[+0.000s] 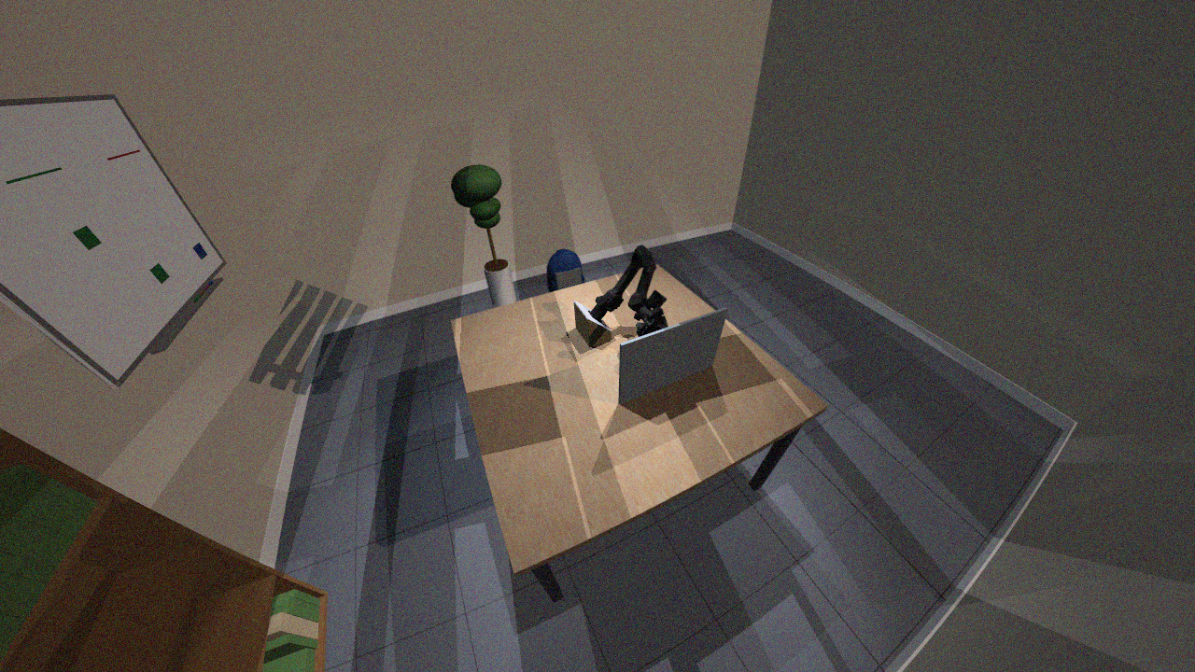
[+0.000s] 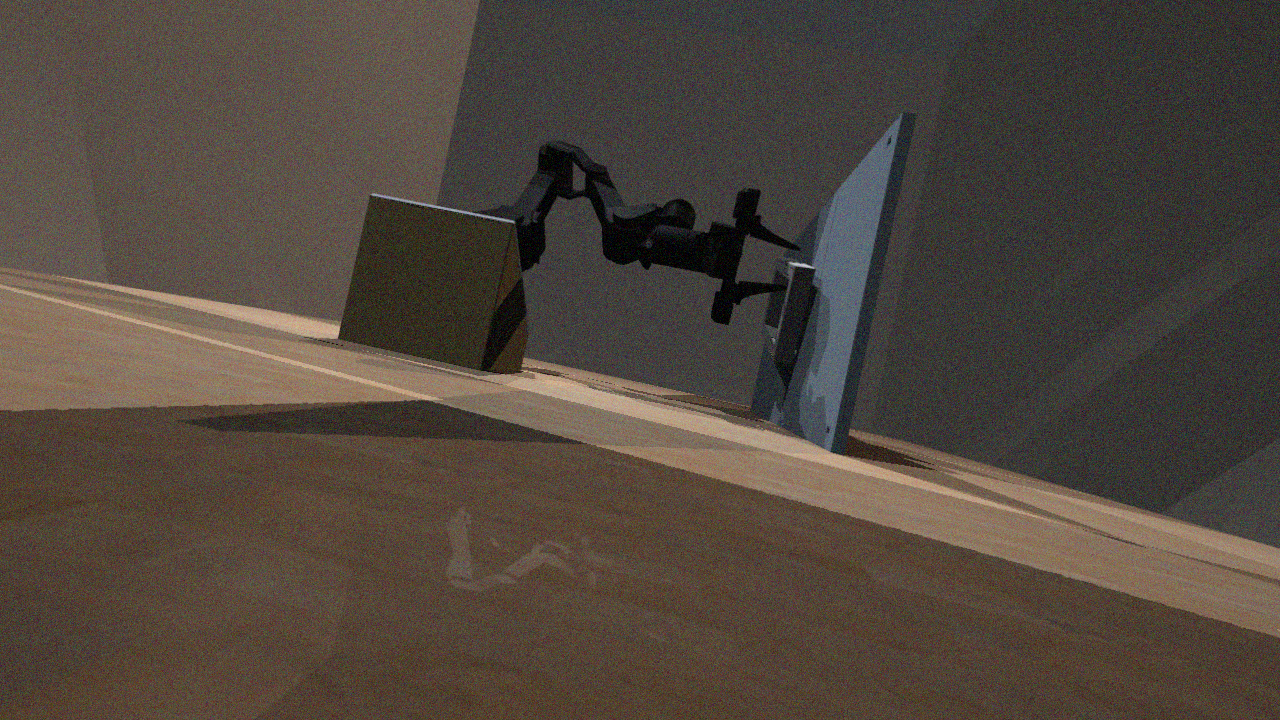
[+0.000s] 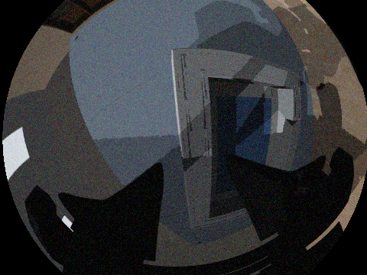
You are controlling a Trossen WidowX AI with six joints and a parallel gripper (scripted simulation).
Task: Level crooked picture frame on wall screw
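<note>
Now: gripper tip 5 cm above the picture frame, 2 cm to the right of it and 1 cm short of it. Also, from my gripper tip: wall panel 7 cm below, 2 cm ahead.
</note>
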